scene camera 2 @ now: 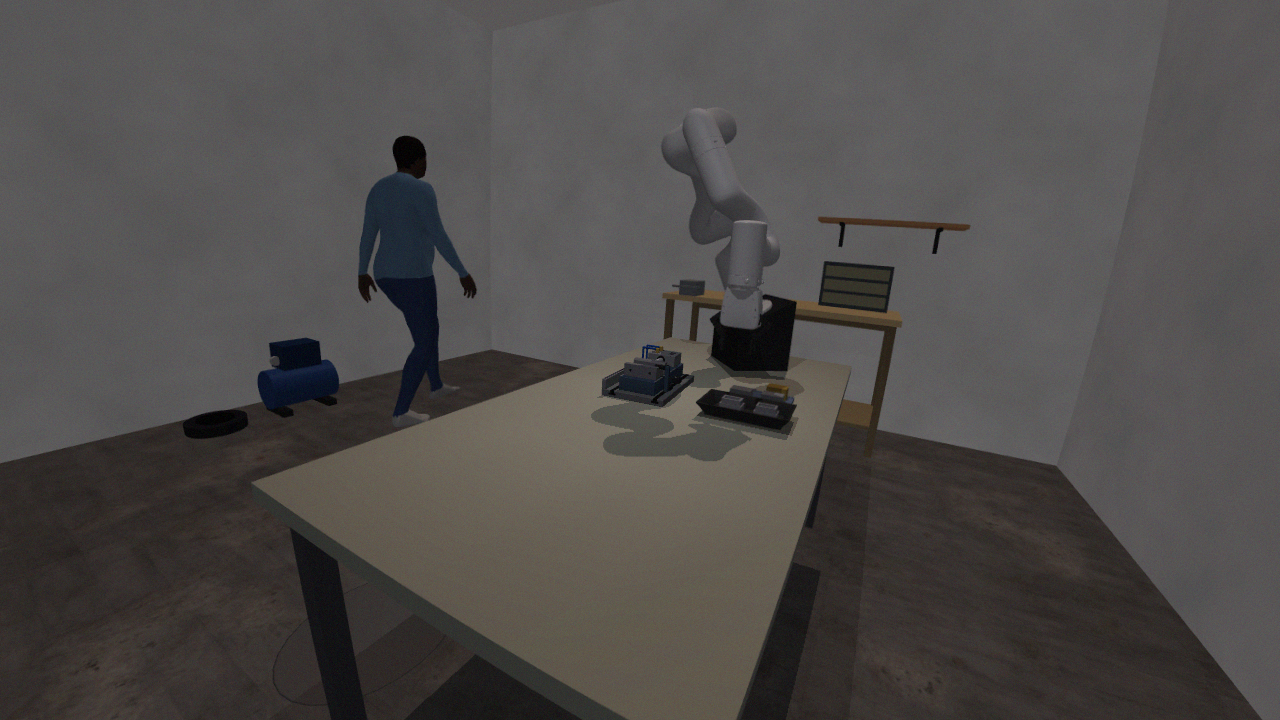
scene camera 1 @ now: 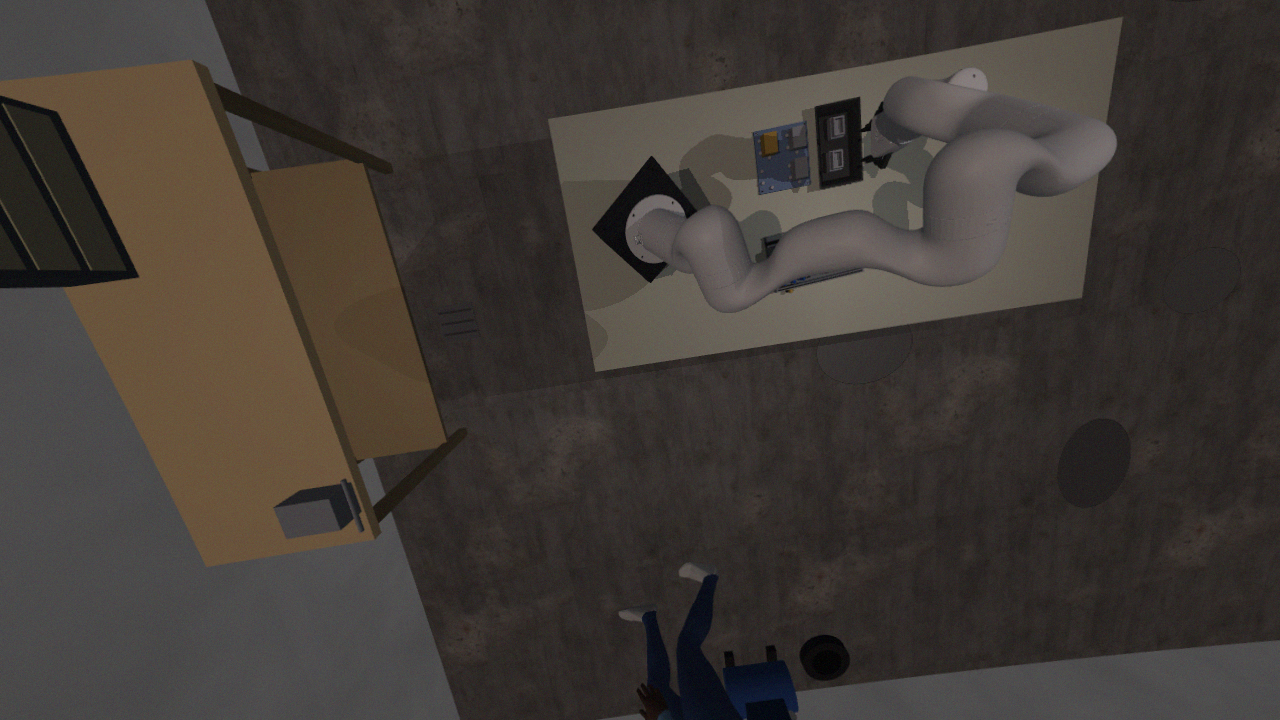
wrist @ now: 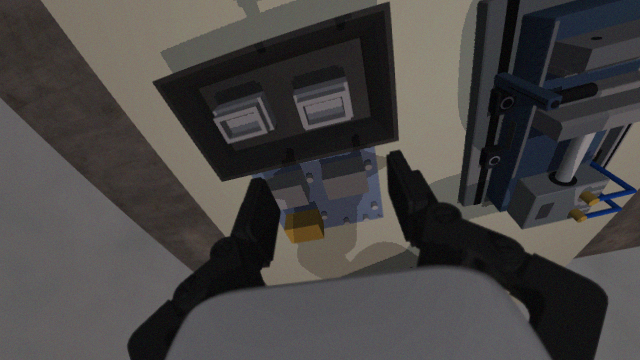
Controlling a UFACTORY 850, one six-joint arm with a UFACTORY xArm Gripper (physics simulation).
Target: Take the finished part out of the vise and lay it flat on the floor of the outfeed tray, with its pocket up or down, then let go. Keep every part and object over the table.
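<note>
The black outfeed tray [scene camera 1: 839, 180] [scene camera 2: 745, 416] [wrist: 382, 60] holds two grey parts. One part [scene camera 1: 836, 126] [scene camera 2: 767, 409] [wrist: 239, 108] and the other part [scene camera 1: 836, 160] [scene camera 2: 732, 401] [wrist: 322, 92] lie apart, flat on its floor with pockets up. My gripper [scene camera 1: 864, 145] [wrist: 328, 183] is open and empty, raised above the tray and clear of both parts; its fingers are hard to make out in scene camera 2. The blue and grey vise [scene camera 2: 648, 380] [wrist: 507, 132] stands beside the tray; the arm mostly hides it in scene camera 1, and its jaws show partly in the wrist view.
A blue plate [scene camera 1: 771, 179] [wrist: 345, 212] with grey blocks and an orange block [scene camera 1: 769, 143] [scene camera 2: 776, 390] [wrist: 304, 225] lies close beside the tray. The tray is near one long edge of the table [scene camera 1: 1002, 268] [scene camera 2: 537, 501]. A person [scene camera 2: 407, 223] stands away from the table.
</note>
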